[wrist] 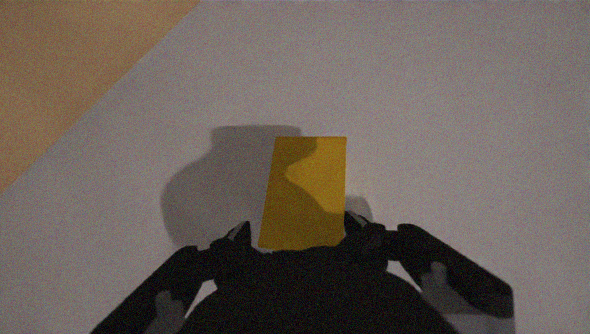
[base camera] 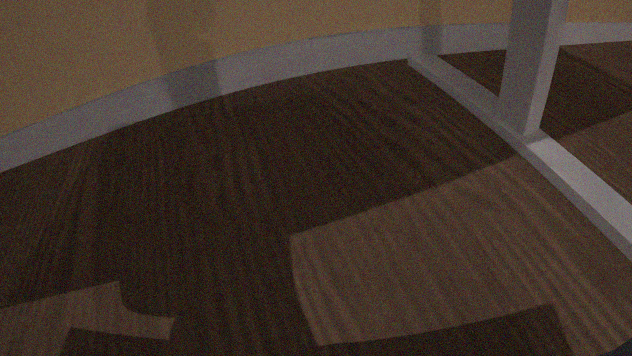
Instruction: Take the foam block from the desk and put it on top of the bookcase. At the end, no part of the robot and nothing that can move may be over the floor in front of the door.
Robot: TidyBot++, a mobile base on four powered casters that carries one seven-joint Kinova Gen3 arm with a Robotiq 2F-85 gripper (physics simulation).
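Places are measured from the arm's base along level axes (x right, y ahead, z up), in metres.
Pixels of known places: gripper, between the fingertips: [wrist: 297, 226].
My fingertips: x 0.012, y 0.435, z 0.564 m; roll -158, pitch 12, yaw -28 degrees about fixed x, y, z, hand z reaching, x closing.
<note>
For each thing: its top centre in the pictures, then the offset to it from my fingertips. "*": a spot on its surface instead. Level surfaces: height alone.
- yellow foam block, centre of its top: [wrist: 304, 189] dx +0.025, dy +0.015, dz +0.034 m
- light grey desk top, height of its surface: dz -0.011 m
- light grey upright leg, a spot on its surface: [base camera: 527, 70] * dx +0.347, dy +0.144, dz -0.815 m
- dark wood floor, height of its surface: dz -0.961 m
The yellow foam block [wrist: 310, 185] lies on the light grey desk top [wrist: 450, 110] in the wrist view, partly in shadow. My gripper [wrist: 297, 226] is open. Its two fingertips stand on either side of the block's near end, the right one close against or overlapping the block's right edge, the left one with a small gap. The gripper's body hides the block's nearest edge. How high the fingertips are above the desk top is hard to tell. The bookcase and the door do not show in these views.
In the base camera view a light grey upright leg [base camera: 527, 70] stands on a long foot bar [base camera: 585, 175] at the right. A tan wall [base camera: 100, 45] [wrist: 60, 65] with a grey baseboard [base camera: 310, 57] runs behind the dark wood floor [base camera: 225, 200]. Shadows cross the floor.
</note>
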